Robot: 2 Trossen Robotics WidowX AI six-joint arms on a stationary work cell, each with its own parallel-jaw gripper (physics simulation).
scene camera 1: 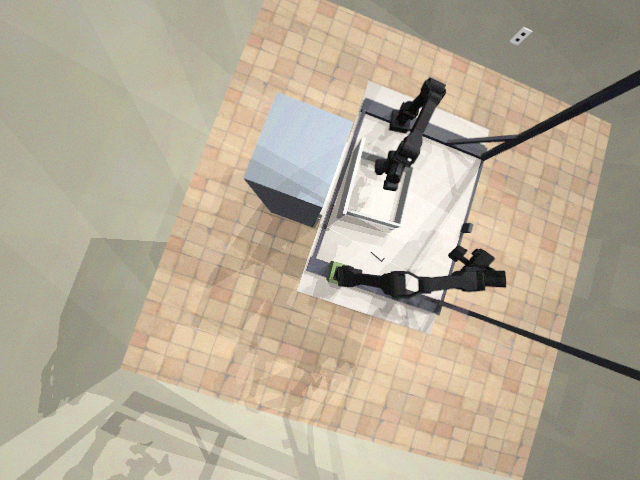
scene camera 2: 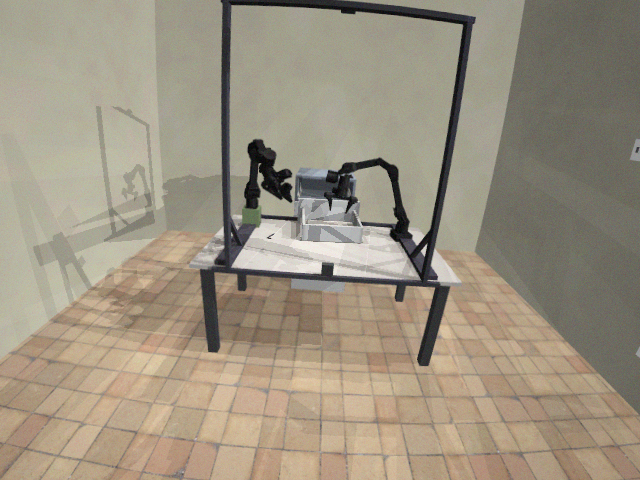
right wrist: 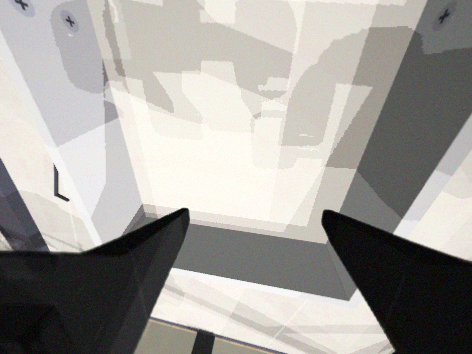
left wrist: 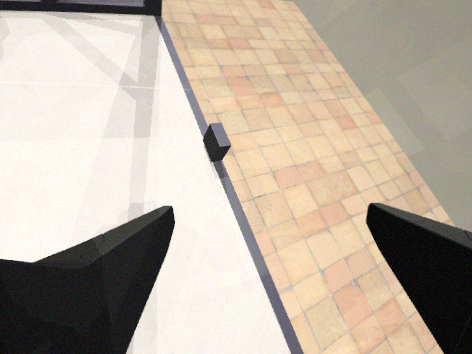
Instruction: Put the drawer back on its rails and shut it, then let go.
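Seen in the pictures: left gripper, between the fingertips: point(scene camera 2: 287, 201) point(left wrist: 269, 213); right gripper, between the fingertips: point(scene camera 2: 337, 212) point(right wrist: 254, 214); left arm's base, origin of its link: point(scene camera 1: 341, 274) point(scene camera 2: 251, 207); right arm's base, origin of its link: point(scene camera 1: 401, 119) point(scene camera 2: 401, 232).
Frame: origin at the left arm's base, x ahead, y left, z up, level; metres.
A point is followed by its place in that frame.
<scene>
The drawer point(scene camera 1: 403, 198) {x 0.458, y -0.224, z -0.045 m} point(scene camera 2: 333, 235) {x 0.472, y -0.235, z -0.067 m} point(right wrist: 265, 255) {x 0.525, y -0.223, z -0.054 m} is an open white-grey box on the table, outside the blue-grey cabinet point(scene camera 1: 305, 149) {x 0.458, y 0.305, z 0.175 m} point(scene camera 2: 312, 174) {x 0.356, y 0.233, z 0.175 m}. Its taller panel stands on the cabinet side. The cabinet's open front faces the table in scene camera 2; its rails cannot be made out. My right gripper point(scene camera 1: 393, 173) {x 0.502, y -0.097, z 0.024 m} point(scene camera 2: 341, 206) {x 0.502, y -0.097, z 0.024 m} point(right wrist: 254, 214) {x 0.502, y -0.097, z 0.024 m} is open and empty, pointing down over the drawer's inside. In the right wrist view, cross-head screws show on both side walls. My left gripper point(scene camera 1: 469, 254) {x 0.228, y -0.504, z 0.178 m} point(scene camera 2: 289, 187) point(left wrist: 269, 213) {x 0.228, y -0.504, z 0.178 m} is open and empty, raised away from the drawer.
A thin dark L-shaped piece point(scene camera 1: 379, 258) {x 0.126, y -0.193, z -0.103 m} point(scene camera 2: 269, 236) {x 0.126, y -0.194, z -0.106 m} point(right wrist: 56, 185) {x 0.130, y -0.192, z -0.104 m} lies beside the drawer. A green block point(scene camera 1: 333, 272) {x 0.000, y 0.038, z 0.000 m} point(scene camera 2: 251, 215) {x 0.005, y -0.050, z -0.035 m} is at the left arm's base. A small dark block point(scene camera 1: 467, 227) {x 0.412, y -0.614, z -0.061 m} point(scene camera 2: 327, 269) {x 0.412, y -0.636, z -0.074 m} point(left wrist: 216, 142) {x 0.401, y -0.614, z -0.056 m} sits on the table's edge. A dark frame point(scene camera 2: 225, 113) {x -0.008, y -0.609, z 0.527 m} rises above the table.
</scene>
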